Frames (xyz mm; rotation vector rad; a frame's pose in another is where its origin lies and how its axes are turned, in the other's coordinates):
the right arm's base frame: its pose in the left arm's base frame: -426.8 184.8 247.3 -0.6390 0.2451 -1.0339
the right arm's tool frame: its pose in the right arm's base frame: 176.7 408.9 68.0 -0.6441 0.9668 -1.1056
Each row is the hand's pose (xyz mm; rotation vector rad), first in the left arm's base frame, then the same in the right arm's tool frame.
Working: the left arm's base frame: its pose in the right arm's tool frame: 81.6 177.2 93.1 0.8155 -1.1917 2.3518

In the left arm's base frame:
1: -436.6 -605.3 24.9 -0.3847 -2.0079 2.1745
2: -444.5 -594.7 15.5 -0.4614 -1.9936 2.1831
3: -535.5 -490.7 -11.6 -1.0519 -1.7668 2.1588
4: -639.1 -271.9 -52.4 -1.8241 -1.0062 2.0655
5: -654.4 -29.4 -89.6 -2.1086 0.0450 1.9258
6: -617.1 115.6 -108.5 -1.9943 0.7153 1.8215
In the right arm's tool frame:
1: 762.4 469.6 185.5 -0.5319 1.0121 0.0965
2: 759.4 470.7 169.6 -0.5087 1.0548 0.1218
3: 761.1 427.3 35.6 -0.3178 1.4268 0.2560
4: 703.3 329.0 -181.8 0.2355 1.9787 0.3374
5: 566.1 220.5 -354.6 1.0377 2.2749 0.1572
6: 450.0 156.2 -426.3 1.5889 2.2439 -0.1167

